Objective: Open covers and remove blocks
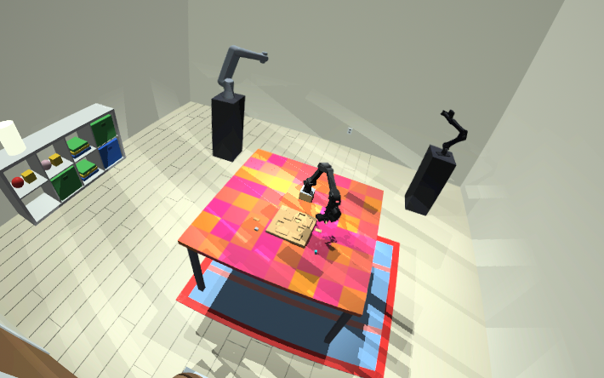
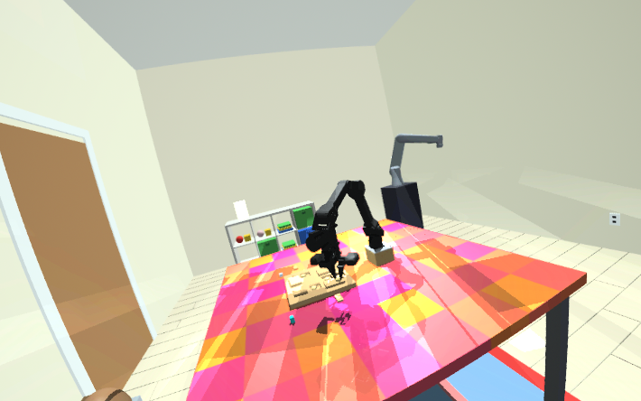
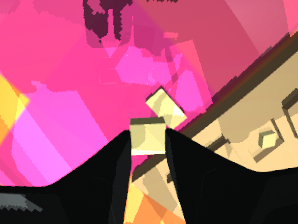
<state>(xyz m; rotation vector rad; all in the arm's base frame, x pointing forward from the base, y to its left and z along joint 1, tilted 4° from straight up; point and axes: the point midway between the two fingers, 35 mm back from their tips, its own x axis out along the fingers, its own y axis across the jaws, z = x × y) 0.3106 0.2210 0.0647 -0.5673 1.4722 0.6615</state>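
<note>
My gripper tip is now 210 mm to the left of the tan wooden puzzle board, 80 mm above it and 50 mm short of it. Round my gripper tip: cyan block 210 mm ahead, 90 mm below.
</note>
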